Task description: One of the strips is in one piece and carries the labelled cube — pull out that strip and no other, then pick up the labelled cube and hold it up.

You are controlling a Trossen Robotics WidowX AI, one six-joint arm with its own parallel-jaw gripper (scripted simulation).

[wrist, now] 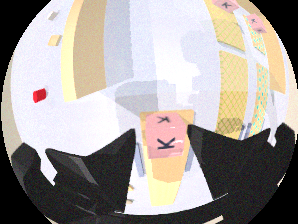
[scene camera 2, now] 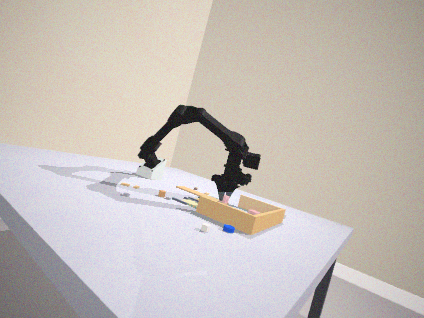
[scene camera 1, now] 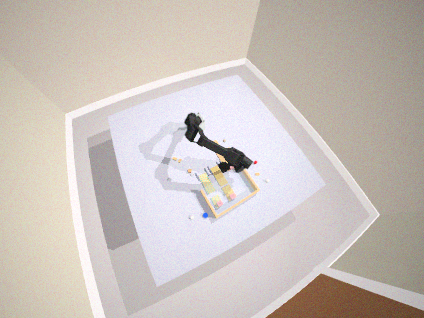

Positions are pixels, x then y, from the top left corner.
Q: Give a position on a pale yellow strip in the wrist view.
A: At 164,176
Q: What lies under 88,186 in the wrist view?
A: My gripper.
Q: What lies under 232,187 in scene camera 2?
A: My gripper.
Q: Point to a pink cube marked k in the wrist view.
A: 165,134
